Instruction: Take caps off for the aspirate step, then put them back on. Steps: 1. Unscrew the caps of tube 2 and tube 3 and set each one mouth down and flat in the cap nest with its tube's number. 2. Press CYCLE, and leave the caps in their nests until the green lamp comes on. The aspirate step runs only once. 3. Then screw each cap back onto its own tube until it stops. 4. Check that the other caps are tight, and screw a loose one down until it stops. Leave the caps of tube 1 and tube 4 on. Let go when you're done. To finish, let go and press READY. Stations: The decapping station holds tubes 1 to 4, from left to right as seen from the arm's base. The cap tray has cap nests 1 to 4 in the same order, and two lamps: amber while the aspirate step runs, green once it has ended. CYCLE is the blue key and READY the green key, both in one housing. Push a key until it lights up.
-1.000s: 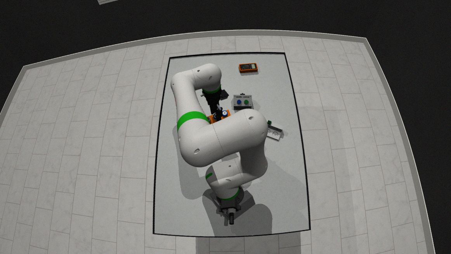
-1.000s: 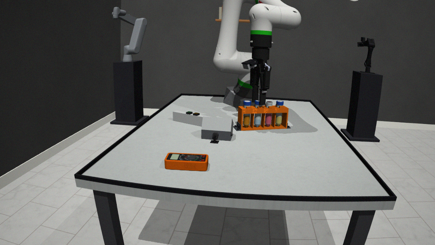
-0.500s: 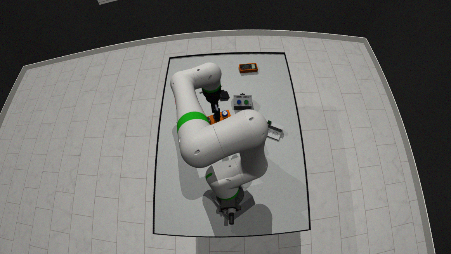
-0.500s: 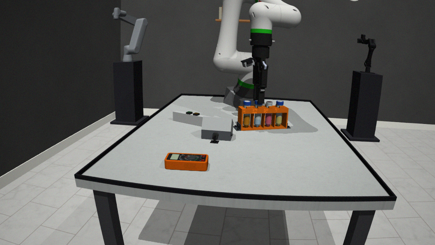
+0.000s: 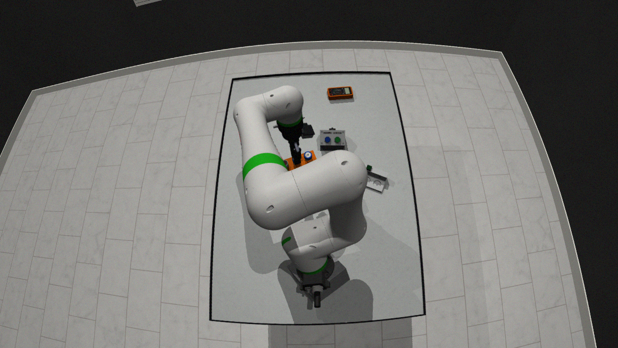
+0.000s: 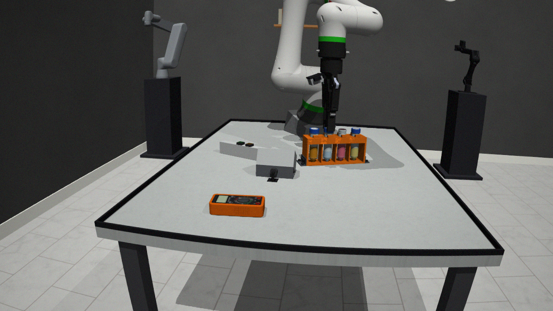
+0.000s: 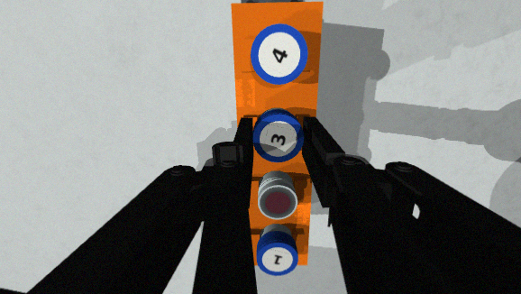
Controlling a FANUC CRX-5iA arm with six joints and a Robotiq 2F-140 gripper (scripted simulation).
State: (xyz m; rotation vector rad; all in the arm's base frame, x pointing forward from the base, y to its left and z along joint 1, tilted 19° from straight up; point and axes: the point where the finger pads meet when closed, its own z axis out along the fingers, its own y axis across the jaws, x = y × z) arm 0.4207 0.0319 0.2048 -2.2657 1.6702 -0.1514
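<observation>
My gripper is now 140 mm to the left of the blue key, 130 mm short of it and 80 mm above it. Round my hand: cap 3: 30 mm below; cap 1: 100 mm to the left, 40 mm below, 30 mm behind; cap 4: 50 mm to the right, 30 mm below, 20 mm ahead.
</observation>
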